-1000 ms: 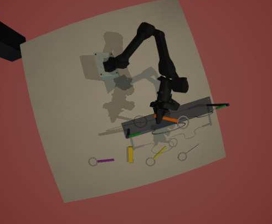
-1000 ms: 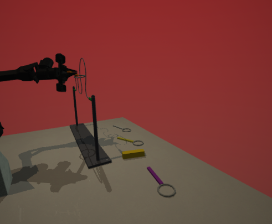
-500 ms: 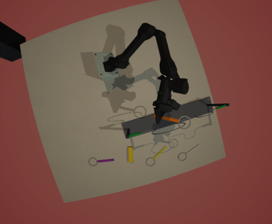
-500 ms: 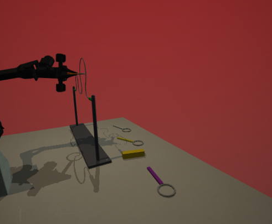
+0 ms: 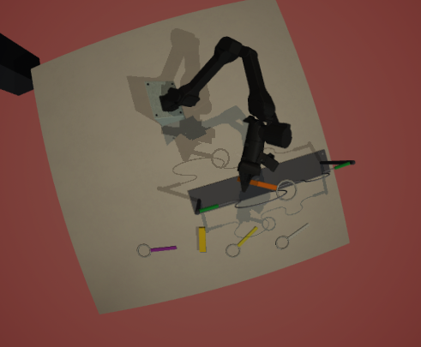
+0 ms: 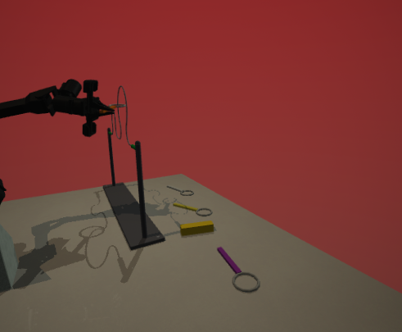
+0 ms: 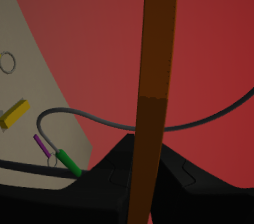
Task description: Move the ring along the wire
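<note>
Right now the orange-handled ring is 10 mm ahead of my gripper tip, 80 mm to the left of it and 20 mm above it. From my gripper tip the other things lie so: yellow-handled ring (280 mm ahead, 30 mm to the right, 400 mm below); then grey-handled ring (320 mm ahead, 200 mm to the left, 400 mm below); then yellow block (210 mm ahead, 190 mm to the right, 390 mm below).
</note>
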